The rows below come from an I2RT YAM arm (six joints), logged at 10 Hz.
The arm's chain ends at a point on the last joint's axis. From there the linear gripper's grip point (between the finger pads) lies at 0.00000 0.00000 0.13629 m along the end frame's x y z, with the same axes.
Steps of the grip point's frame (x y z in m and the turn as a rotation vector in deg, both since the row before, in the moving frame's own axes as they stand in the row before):
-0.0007 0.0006 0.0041 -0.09 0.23 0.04
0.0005 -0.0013 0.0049 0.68 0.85 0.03
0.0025 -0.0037 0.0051 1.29 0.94 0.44
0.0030 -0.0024 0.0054 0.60 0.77 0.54
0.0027 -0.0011 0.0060 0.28 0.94 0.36
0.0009 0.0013 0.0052 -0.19 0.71 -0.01
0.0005 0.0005 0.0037 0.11 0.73 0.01
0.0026 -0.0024 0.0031 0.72 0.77 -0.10
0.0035 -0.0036 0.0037 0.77 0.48 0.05
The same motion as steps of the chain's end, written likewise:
-0.0012 0.0004 0.0041 -0.09 0.23 0.04
-0.0015 0.0003 0.0049 0.68 0.85 0.03
0.0003 -0.0006 0.0052 1.29 0.94 0.44
0.0012 -0.0010 0.0054 0.60 0.77 0.54
0.0005 -0.0004 0.0060 0.28 0.94 0.36
-0.0008 0.0008 0.0052 -0.19 0.71 -0.01
-0.0012 0.0008 0.0037 0.11 0.73 0.01
0.0008 -0.0007 0.0031 0.72 0.77 -0.10
0.0024 -0.0018 0.0037 0.77 0.48 0.05

